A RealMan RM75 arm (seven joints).
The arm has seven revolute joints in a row. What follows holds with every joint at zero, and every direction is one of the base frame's.
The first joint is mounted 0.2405 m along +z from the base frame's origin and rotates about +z.
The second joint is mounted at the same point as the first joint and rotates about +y.
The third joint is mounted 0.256 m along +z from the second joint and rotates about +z.
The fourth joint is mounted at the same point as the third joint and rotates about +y.
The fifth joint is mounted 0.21 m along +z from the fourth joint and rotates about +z.
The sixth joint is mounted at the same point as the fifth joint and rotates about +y.
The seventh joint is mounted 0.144 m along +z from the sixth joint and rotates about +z.
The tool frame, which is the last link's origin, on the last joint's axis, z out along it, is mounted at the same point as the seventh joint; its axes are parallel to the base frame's.
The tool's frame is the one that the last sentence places.
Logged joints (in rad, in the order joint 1, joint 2, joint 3, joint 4, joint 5, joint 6, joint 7), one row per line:
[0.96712, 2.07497, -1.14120, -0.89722, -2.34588, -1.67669, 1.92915]
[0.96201, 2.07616, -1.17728, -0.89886, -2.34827, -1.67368, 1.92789]
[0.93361, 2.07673, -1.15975, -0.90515, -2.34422, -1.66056, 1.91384]
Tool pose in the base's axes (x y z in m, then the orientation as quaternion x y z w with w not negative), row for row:
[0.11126, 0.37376, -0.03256, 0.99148, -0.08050, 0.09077, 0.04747]
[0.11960, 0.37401, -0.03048, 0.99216, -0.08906, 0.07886, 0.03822]
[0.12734, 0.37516, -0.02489, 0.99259, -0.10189, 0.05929, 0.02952]
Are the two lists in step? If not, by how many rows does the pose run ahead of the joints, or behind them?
The pose runs 1 row ahead of the joints: the pose in row i belongs to the joints in row i + 1.
